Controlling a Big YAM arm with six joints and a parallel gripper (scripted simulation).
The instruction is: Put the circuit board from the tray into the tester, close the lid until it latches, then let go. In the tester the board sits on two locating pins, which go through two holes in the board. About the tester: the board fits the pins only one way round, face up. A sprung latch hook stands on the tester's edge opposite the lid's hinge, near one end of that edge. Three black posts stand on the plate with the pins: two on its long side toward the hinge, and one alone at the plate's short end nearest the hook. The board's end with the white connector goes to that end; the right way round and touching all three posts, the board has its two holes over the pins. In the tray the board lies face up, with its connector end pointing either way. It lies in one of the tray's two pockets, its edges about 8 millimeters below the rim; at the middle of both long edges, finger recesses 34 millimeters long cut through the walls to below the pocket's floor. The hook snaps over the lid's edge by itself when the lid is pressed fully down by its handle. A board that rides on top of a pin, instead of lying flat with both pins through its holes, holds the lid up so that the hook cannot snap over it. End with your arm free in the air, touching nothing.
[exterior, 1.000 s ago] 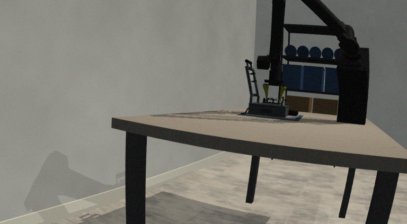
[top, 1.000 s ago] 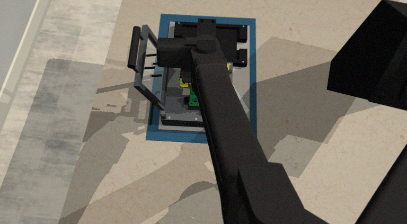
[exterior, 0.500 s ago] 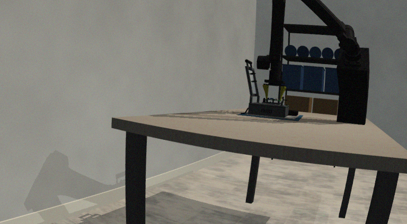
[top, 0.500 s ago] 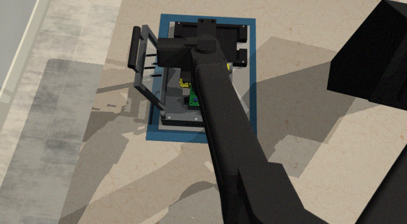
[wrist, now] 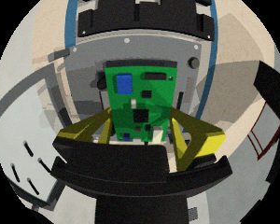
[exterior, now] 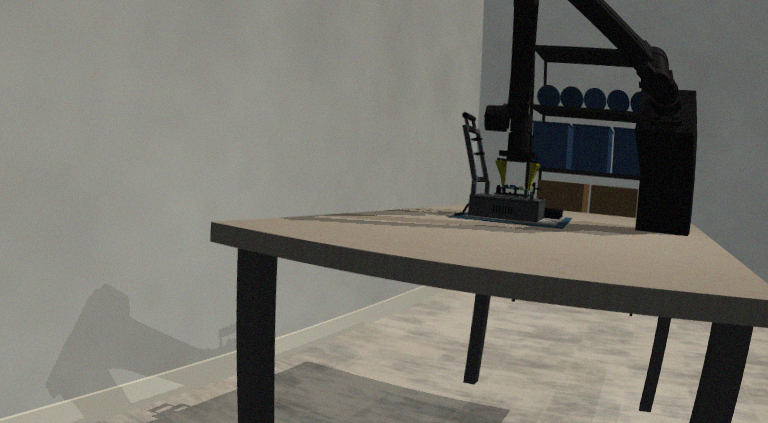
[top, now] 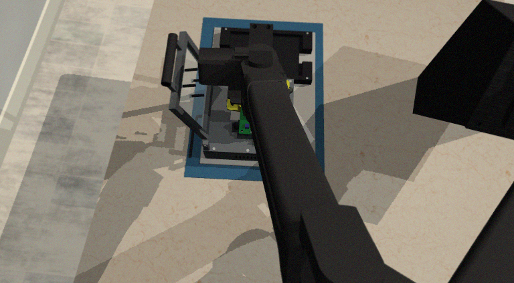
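The green circuit board is right at my hand. From my hand the other things lie so: see-through lid (120 mm ahead, 90 mm above, 20 mm to the left).
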